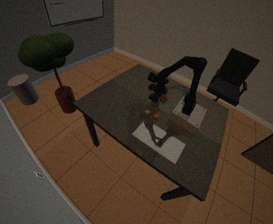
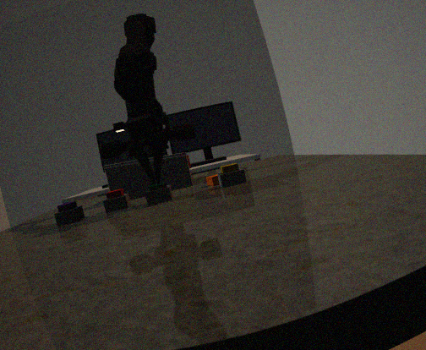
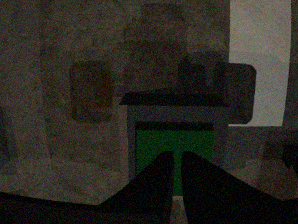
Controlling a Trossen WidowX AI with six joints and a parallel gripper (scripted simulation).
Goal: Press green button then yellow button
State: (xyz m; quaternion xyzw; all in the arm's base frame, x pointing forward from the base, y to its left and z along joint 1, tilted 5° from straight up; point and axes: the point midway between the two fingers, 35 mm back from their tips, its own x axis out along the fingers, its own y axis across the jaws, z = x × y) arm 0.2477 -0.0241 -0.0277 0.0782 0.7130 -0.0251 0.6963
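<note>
Now: the green button 1 cm below my gripper tip. From my gripper tip the other things lie so: orange block (13 cm to the left, 6 cm behind, 2 cm below); yellow button (15 cm to the left, 1 cm ahead); red button (9 cm to the right, 5 cm behind).
</note>
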